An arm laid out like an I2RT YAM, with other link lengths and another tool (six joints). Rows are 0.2 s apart.
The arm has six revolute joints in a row. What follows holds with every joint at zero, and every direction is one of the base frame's. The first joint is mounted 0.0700 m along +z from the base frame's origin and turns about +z. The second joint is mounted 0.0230 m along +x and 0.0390 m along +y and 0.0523 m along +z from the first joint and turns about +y. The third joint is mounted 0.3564 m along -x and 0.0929 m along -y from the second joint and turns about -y. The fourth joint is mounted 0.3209 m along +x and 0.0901 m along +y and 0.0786 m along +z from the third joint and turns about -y. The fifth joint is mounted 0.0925 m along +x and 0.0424 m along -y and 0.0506 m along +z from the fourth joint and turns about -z. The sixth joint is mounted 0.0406 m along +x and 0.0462 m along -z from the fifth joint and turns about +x. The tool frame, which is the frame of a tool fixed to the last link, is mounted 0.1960 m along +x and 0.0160 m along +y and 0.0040 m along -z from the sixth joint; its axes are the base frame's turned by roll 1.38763, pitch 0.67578 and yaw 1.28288 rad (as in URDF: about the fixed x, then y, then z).
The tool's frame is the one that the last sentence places.
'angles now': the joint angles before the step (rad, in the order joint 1, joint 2, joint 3, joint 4, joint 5, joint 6). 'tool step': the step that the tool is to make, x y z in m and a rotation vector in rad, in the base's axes. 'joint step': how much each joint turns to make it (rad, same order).
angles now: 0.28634 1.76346 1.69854 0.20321 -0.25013 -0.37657
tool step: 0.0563 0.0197 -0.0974 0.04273 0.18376 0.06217
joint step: -0.01801 0.16790 0.04890 -0.01770 -0.07352 0.10079
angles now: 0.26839 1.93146 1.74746 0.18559 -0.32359 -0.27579
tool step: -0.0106 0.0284 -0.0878 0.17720 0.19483 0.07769
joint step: 0.01848 0.03057 -0.18246 0.15663 -0.06553 0.23686
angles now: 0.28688 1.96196 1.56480 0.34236 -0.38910 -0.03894
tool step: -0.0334 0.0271 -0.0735 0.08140 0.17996 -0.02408
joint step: 0.06709 -0.02920 -0.18601 0.06347 0.07700 0.15158
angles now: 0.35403 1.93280 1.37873 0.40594 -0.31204 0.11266
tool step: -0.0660 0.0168 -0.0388 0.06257 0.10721 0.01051
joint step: 0.06478 -0.10586 -0.22956 0.08001 0.03679 0.11084
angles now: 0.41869 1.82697 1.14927 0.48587 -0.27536 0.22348
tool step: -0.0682 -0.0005 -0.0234 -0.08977 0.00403 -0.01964
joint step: 0.08042 -0.15315 -0.19758 -0.01124 0.11478 -0.05635
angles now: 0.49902 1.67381 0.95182 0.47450 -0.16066 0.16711
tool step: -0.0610 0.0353 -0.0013 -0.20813 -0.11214 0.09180
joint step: 0.13330 -0.09752 -0.04956 -0.08885 0.10224 -0.21773
